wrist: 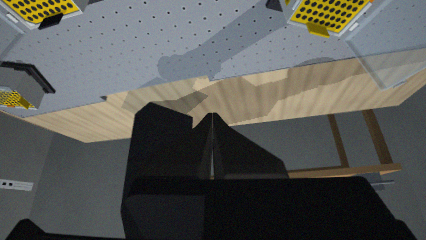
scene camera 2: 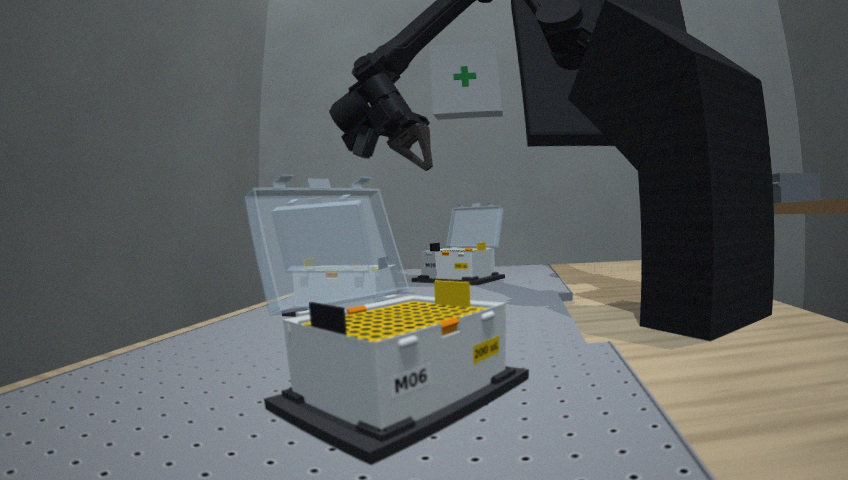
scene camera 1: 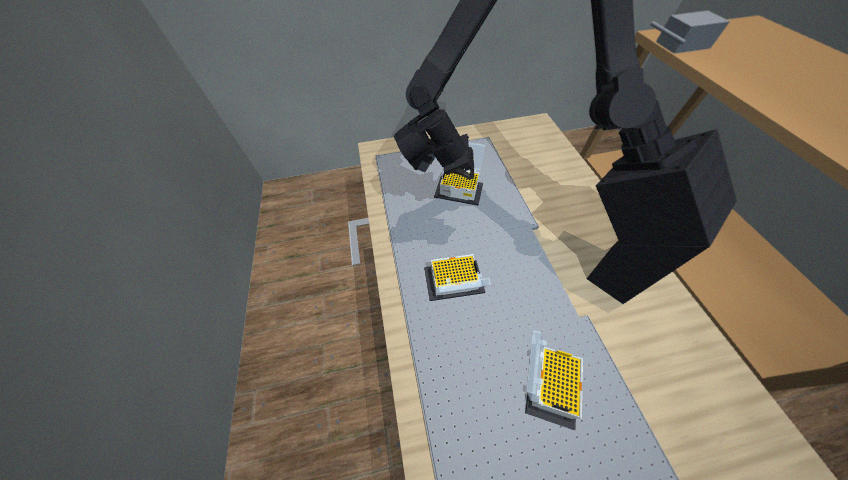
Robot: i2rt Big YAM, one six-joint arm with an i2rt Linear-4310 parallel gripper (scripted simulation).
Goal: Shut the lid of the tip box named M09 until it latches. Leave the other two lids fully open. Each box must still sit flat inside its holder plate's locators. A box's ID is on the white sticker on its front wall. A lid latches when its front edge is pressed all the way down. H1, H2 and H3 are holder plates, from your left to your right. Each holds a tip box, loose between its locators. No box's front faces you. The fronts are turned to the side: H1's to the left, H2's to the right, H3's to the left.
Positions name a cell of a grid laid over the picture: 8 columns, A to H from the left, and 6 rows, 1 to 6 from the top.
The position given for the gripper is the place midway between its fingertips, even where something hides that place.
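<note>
Scene camera 2: gripper (scene camera 2: E3), a box (scene camera 2: D4), another box (scene camera 2: E3). Gripper again (wrist: D4), (scene camera 1: E3).
</note>
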